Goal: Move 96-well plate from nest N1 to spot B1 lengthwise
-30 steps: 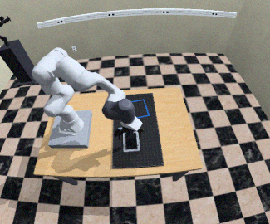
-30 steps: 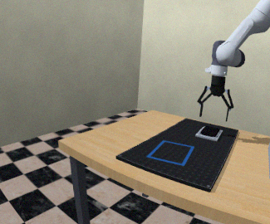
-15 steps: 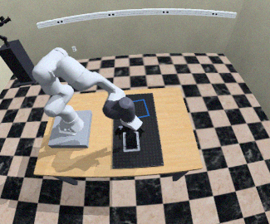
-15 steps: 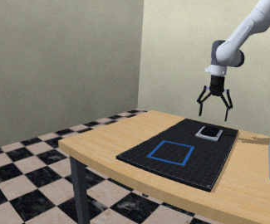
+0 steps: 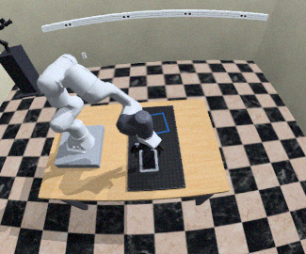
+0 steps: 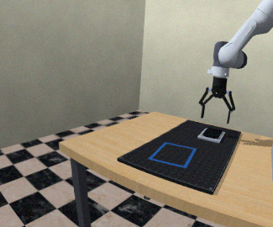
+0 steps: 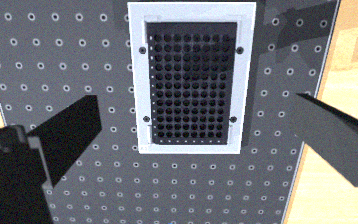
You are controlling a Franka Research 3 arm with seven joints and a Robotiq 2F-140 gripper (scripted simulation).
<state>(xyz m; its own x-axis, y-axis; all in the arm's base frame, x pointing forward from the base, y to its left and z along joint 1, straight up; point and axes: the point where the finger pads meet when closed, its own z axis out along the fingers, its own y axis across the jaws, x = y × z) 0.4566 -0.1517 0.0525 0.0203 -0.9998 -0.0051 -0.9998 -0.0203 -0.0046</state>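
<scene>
The 96-well plate lies 80 mm below my hand. The rest, counted from my hand: white plate nest (90 mm below).
</scene>
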